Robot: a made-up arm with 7 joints. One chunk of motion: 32 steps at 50 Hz.
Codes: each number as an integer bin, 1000 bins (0 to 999) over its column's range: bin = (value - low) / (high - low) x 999, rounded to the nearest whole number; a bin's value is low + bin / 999 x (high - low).
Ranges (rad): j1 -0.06..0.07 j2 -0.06..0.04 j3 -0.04..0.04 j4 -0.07..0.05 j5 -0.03..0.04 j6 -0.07..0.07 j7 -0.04..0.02
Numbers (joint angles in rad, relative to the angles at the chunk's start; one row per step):
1: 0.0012 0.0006 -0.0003 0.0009 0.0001 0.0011 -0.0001
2: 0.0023 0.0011 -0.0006 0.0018 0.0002 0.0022 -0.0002
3: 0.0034 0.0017 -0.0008 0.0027 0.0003 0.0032 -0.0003
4: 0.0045 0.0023 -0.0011 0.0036 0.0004 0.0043 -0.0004
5: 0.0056 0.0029 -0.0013 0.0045 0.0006 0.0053 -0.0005
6: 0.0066 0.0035 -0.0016 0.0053 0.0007 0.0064 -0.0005
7: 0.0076 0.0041 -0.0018 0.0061 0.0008 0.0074 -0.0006
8: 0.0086 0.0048 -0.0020 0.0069 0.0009 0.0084 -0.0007
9: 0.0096 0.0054 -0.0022 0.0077 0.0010 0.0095 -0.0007
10: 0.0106 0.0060 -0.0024 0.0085 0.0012 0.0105 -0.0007
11: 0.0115 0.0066 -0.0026 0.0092 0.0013 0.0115 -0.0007
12: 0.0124 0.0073 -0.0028 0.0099 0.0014 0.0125 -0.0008
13: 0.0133 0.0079 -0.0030 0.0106 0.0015 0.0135 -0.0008
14: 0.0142 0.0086 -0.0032 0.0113 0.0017 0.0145 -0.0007
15: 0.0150 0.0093 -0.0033 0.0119 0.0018 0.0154 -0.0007
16: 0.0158 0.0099 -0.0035 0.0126 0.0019 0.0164 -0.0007
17: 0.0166 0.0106 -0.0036 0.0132 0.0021 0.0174 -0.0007
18: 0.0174 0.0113 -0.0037 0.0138 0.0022 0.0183 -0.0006
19: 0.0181 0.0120 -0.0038 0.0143 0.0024 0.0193 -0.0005
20: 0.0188 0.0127 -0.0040 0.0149 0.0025 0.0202 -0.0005
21: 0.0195 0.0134 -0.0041 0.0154 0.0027 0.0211 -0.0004
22: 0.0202 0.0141 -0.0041 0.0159 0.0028 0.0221 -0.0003
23: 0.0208 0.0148 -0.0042 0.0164 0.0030 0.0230 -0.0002
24: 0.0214 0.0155 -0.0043 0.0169 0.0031 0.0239 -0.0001
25: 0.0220 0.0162 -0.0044 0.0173 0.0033 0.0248 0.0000
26: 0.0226 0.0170 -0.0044 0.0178 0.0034 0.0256 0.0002
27: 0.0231 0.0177 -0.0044 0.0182 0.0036 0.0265 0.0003
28: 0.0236 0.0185 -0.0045 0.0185 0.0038 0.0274 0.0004
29: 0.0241 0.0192 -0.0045 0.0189 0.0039 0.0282 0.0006
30: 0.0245 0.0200 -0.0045 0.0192 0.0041 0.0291 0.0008
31: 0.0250 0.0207 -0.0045 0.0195 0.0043 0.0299 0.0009
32: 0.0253 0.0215 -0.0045 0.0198 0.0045 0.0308 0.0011
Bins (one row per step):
1: 470 605 496 590 430 507 664
2: 479 610 492 598 431 515 663
3: 487 616 490 605 432 522 661
4: 496 622 486 613 434 530 659
5: 504 628 483 620 437 537 658
6: 512 634 480 627 438 545 658
7: 519 640 477 634 440 552 656
8: 527 647 475 640 441 559 654
9: 535 653 472 647 442 567 654
10: 543 659 470 654 445 574 654
11: 549 665 467 659 447 582 654
12: 556 672 465 665 448 589 653
13: 563 678 462 671 450 596 653
14: 570 685 460 677 452 603 654
15: 576 692 458 682 454 609 654
16: 582 698 456 688 455 617 654
17: 589 705 455 693 458 624 654
18: 595 712 453 698 460 630 656
19: 600 719 452 702 462 637 658
20: 606 726 450 707 464 644 658
21: 611 733 448 711 467 650 659
22: 616 740 448 715 468 657 661
23: 621 747 447 719 471 664 663
24: 626 754 446 723 472 670 664
25: 630 761 445 727 475 676 666
26: 635 769 445 731 477 682 669
27: 639 776 445 734 480 689 671
28: 642 784 443 737 482 695 673
29: 646 791 443 740 484 701 676
30: 649 799 443 743 487 707 679
31: 653 806 443 745 490 713 681
32: 655 814 443 748 492 719 684

